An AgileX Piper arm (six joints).
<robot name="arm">
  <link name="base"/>
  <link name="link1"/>
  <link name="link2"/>
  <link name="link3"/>
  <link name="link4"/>
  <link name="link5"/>
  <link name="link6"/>
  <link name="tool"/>
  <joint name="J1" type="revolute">
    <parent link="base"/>
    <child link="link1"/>
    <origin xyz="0 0 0.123"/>
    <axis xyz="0 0 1"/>
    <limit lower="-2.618" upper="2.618"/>
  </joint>
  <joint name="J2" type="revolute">
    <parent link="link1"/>
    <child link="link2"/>
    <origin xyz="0 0 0"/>
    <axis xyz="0 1 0"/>
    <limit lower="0" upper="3.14"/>
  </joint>
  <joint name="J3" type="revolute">
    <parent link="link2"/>
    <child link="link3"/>
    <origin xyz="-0.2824 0 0.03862"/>
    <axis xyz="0 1 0"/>
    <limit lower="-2.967" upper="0"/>
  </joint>
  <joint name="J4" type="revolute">
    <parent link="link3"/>
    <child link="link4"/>
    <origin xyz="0.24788 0 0.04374"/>
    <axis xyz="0.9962 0 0.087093"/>
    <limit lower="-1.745" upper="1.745"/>
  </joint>
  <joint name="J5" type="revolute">
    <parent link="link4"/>
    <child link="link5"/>
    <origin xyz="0 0 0"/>
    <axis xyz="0 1 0"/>
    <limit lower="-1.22" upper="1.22"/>
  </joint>
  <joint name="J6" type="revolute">
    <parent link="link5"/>
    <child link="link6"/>
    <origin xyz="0.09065 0 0.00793"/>
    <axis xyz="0.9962 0 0.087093"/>
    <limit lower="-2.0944" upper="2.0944"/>
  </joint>
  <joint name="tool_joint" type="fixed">
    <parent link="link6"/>
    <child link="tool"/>
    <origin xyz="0 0 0" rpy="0 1.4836 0"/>
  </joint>
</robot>
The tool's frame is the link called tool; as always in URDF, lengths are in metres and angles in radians.
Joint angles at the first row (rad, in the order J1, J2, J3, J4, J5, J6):
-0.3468 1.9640 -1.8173 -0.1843 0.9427 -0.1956
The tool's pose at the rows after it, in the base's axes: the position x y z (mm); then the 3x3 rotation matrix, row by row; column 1 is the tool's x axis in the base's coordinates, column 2 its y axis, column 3 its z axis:
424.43 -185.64 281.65; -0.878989 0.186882 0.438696; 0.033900 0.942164 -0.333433; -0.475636 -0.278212 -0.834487
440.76 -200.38 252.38; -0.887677 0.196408 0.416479; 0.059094 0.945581 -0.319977; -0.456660 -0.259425 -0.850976
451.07 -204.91 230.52; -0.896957 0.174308 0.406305; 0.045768 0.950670 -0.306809; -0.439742 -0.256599 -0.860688
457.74 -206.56 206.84; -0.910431 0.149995 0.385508; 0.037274 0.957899 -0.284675; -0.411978 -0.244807 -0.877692
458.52 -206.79 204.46; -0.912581 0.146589 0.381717; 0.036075 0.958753 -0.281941; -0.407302 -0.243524 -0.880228
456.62 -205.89 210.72; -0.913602 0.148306 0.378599; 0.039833 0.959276 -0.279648; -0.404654 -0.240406 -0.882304
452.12 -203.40 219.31; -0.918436 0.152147 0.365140; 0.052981 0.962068 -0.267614; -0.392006 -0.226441 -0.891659
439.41 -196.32 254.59; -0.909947 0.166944 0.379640; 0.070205 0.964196 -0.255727; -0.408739 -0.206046 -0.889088
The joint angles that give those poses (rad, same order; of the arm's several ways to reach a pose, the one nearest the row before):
-0.3839 2.0436 -1.8719 -0.1821 0.9271 -0.1956
-0.4020 2.1468 -1.9364 -0.1666 0.9158 -0.1979
-0.4039 2.2090 -1.9629 -0.1573 0.8968 -0.2194
-0.4039 2.2614 -1.9697 -0.1432 0.8829 -0.2403
-0.4039 2.2682 -1.9736 -0.1416 0.8852 -0.2436
-0.4039 2.2567 -1.9783 -0.1382 0.9054 -0.2447
-0.4039 2.2361 -1.9784 -0.1269 0.9448 -0.2447
-0.4039 2.1579 -1.9783 -0.1015 1.0126 -0.2447

